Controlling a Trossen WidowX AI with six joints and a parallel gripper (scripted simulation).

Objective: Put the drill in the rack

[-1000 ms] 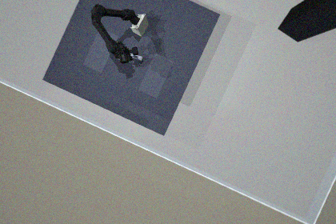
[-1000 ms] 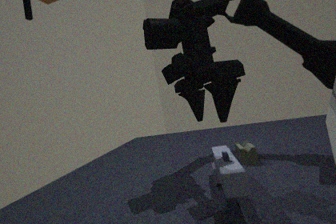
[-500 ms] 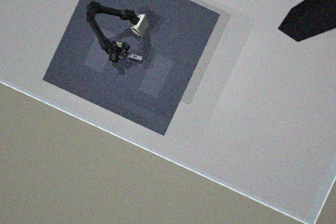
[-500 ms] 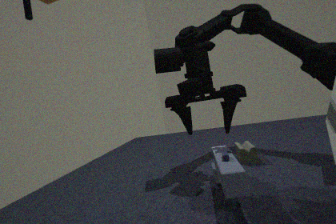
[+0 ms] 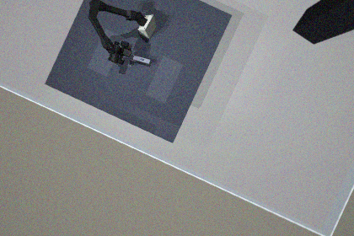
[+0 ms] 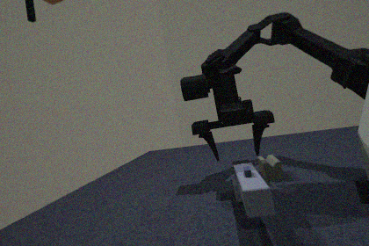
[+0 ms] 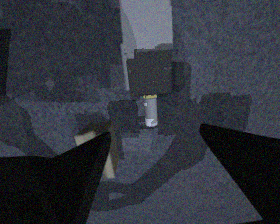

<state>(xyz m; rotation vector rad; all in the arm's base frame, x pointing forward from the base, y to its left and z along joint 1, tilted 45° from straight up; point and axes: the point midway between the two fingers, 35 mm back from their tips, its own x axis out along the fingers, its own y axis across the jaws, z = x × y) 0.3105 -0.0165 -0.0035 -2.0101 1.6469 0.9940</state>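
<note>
Now: gripper tip 12 cm to the right of the block, 4 cm past it and 2 cm above it.
</note>
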